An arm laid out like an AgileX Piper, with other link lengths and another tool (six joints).
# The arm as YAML. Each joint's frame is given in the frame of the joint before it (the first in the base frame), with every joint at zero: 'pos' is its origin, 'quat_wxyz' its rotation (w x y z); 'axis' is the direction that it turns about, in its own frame. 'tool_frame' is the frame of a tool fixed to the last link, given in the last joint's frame.
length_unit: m
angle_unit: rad
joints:
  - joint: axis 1
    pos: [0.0, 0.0, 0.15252]
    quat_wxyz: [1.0, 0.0, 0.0, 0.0]
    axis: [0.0, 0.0, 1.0]
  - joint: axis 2
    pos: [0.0, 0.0, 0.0]
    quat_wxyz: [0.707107, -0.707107, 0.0, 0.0]
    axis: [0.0, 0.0, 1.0]
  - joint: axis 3
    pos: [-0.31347, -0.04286, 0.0]
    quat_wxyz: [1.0, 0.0, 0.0, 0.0]
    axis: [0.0, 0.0, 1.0]
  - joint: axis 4
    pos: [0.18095, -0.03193, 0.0]
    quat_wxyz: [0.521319, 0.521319, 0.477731, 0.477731]
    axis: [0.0, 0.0, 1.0]
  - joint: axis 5
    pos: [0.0, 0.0, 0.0]
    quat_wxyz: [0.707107, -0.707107, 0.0, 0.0]
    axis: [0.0, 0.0, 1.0]
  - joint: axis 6
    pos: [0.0, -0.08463, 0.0]
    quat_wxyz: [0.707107, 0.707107, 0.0, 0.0]
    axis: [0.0, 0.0, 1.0]
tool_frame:
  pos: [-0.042, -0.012, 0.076]
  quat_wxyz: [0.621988, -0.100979, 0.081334, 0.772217]
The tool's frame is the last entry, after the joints.
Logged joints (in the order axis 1, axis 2, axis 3, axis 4, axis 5, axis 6), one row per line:
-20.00, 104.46, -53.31, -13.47, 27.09, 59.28
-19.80, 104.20, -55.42, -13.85, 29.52, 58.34
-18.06, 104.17, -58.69, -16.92, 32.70, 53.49
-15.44, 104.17, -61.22, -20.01, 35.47, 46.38
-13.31, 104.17, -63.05, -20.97, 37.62, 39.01
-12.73, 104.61, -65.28, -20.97, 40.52, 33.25
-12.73, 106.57, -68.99, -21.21, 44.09, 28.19
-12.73, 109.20, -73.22, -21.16, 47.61, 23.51
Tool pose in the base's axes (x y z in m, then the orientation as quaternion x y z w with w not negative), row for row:
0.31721, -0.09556, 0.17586, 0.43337, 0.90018, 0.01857, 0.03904
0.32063, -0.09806, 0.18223, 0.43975, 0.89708, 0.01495, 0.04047
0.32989, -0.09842, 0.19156, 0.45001, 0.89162, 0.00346, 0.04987
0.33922, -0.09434, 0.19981, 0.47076, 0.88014, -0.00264, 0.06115
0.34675, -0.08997, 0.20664, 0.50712, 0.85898, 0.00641, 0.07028
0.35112, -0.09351, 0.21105, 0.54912, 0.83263, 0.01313, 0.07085
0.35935, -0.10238, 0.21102, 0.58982, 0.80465, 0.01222, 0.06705
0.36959, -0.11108, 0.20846, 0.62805, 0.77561, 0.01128, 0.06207
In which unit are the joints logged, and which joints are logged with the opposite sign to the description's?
The joints are logged in degrees. Opposite sign: axis 6.
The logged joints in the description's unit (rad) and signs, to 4 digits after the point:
-0.3491, 1.8232, -0.9304, -0.2351, 0.4728, -1.0346
-0.3456, 1.8186, -0.9673, -0.2417, 0.5152, -1.0182
-0.3152, 1.8181, -1.0243, -0.2953, 0.5707, -0.9336
-0.2695, 1.8181, -1.0685, -0.3492, 0.6191, -0.8095
-0.2323, 1.8181, -1.1004, -0.3660, 0.6566, -0.6809
-0.2222, 1.8258, -1.1394, -0.3660, 0.7072, -0.5803
-0.2222, 1.8600, -1.2041, -0.3702, 0.7695, -0.4920
-0.2222, 1.9059, -1.2779, -0.3693, 0.8310, -0.4103

